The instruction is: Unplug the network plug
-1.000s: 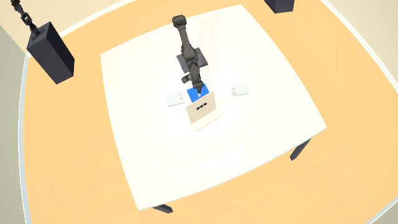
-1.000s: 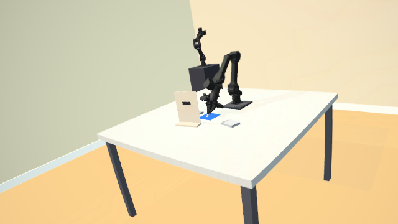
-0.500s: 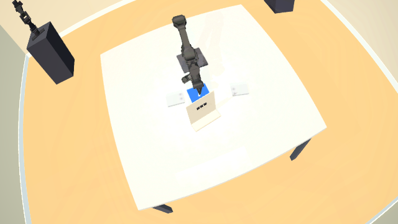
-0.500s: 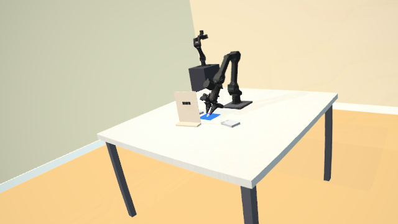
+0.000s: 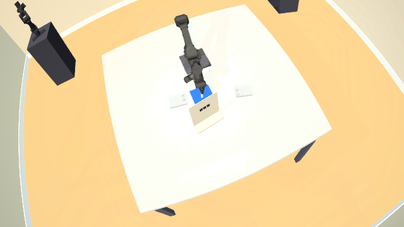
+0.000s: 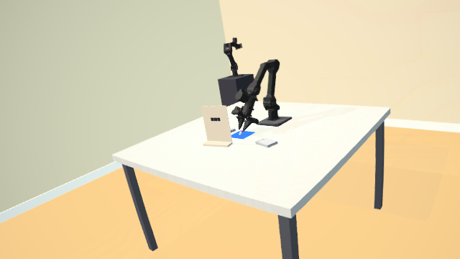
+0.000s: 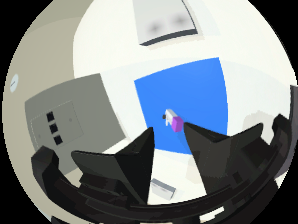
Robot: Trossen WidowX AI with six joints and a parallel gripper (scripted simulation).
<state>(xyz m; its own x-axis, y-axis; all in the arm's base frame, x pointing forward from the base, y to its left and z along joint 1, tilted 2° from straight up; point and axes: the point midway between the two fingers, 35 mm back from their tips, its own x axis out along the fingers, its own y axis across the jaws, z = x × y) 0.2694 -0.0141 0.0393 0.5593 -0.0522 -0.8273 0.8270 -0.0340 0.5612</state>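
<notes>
My gripper tip is 20 mm above the purple plug. From my gripper tip the other things lie so: beige upright panel (160 mm ahead, 20 mm to the right, 70 mm above); then blue marked square (30 mm below).
</notes>
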